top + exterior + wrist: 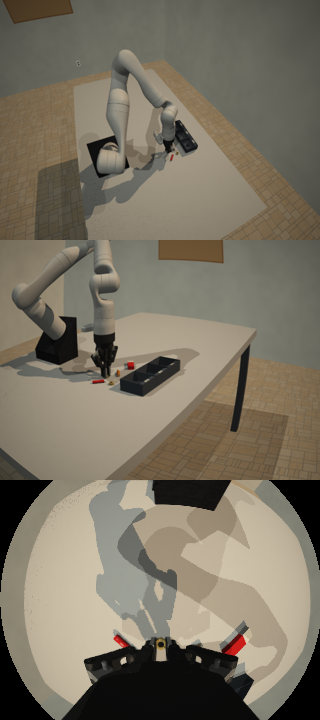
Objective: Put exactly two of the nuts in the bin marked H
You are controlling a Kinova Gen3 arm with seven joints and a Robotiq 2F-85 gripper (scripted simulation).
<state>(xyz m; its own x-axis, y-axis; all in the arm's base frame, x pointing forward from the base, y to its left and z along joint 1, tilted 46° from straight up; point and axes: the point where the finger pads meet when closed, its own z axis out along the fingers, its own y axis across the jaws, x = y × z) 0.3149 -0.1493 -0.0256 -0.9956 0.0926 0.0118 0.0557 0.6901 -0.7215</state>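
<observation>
Right now the orange cylinder is 4 cm to the left of my hand, 2 cm below it and 2 cm ahead of it. The rest, counted from my hand: red cylinder: 5 cm to the right, 2 cm below; then black piece: 14 cm ahead, 3 cm to the right, 1 cm below; then red block: 14 cm to the left, 2 cm below, 2 cm ahead.
</observation>
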